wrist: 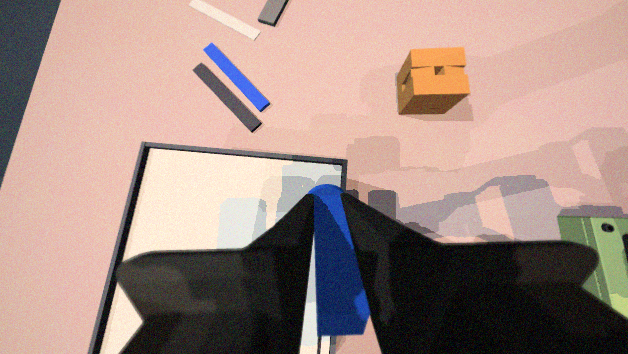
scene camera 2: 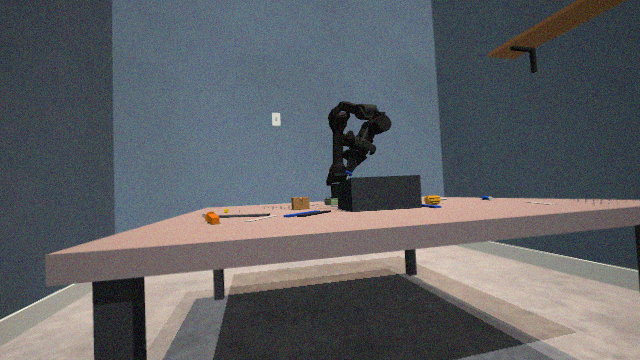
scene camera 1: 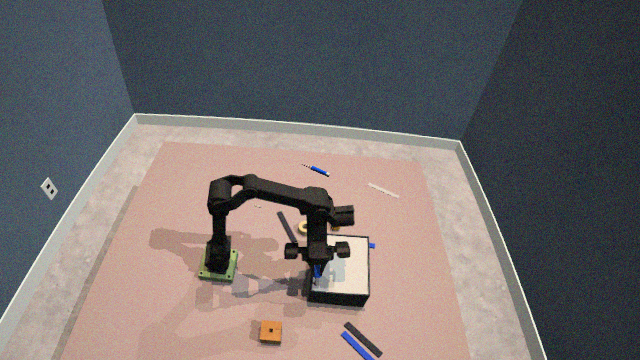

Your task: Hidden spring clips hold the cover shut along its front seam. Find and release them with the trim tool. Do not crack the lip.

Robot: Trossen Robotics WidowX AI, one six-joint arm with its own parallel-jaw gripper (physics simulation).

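Frame: origin at the arm's base, x left, y ahead, z down, level; millimetres.
Seen in the pictures: gripper, fingertip midpoint: [wrist: 326, 200] [scene camera 2: 347, 172] [scene camera 1: 317, 275]; arm's base, origin of the base link: [scene camera 2: 337, 197] [scene camera 1: 218, 264].
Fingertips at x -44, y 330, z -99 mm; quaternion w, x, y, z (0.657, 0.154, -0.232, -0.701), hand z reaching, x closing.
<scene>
Pixels of each thing's top centre, then the offset from my fingertips to it.
- cream panel, middle of its top: [wrist: 211, 287] [scene camera 1: 343, 262] dy +85, dx +71, dz +32 mm
- black box, middle of its top: [wrist: 215, 292] [scene camera 1: 342, 261] [scene camera 2: 375, 177] dy +78, dx +71, dz +27 mm
- orange block, middle of its top: [wrist: 439, 70] [scene camera 1: 270, 330] [scene camera 2: 300, 197] dy -121, dx -160, dz +84 mm
- dark strip, middle of its top: [scene camera 1: 286, 226] dy -120, dx +256, dz +124 mm
- yellow ring, middle of its top: [scene camera 1: 305, 226] dy -49, dx +250, dz +104 mm
- blue-handled tool, middle of its top: [scene camera 1: 315, 167] dy -31, dx +583, dz +111 mm
The cover is a cream panel [scene camera 1: 354, 265] [wrist: 185, 200] on top of a black box [scene camera 1: 340, 298] [scene camera 2: 385, 192] with a thin dark rim. My gripper [scene camera 1: 317, 267] [wrist: 326, 200] is shut on the blue handle of the trim tool [scene camera 1: 317, 271] [wrist: 337, 280]. It holds the tool over the box's edge on the robot's side. In the scene camera 2 view a bit of the blue tool [scene camera 2: 348, 173] shows just above the box's left top corner. The tool's tip is hidden by the fingers in the wrist view, so contact with the seam cannot be told. No clips can be made out.
An orange block [scene camera 1: 271, 332] [wrist: 435, 80] stands near the box. Blue [scene camera 1: 357, 345] [wrist: 237, 77] and dark [scene camera 1: 363, 339] [wrist: 227, 97] strips lie off one corner. A dark strip [scene camera 1: 286, 227], a yellow ring [scene camera 1: 303, 228] and a blue-handled tool [scene camera 1: 320, 171] lie on the other side.
</scene>
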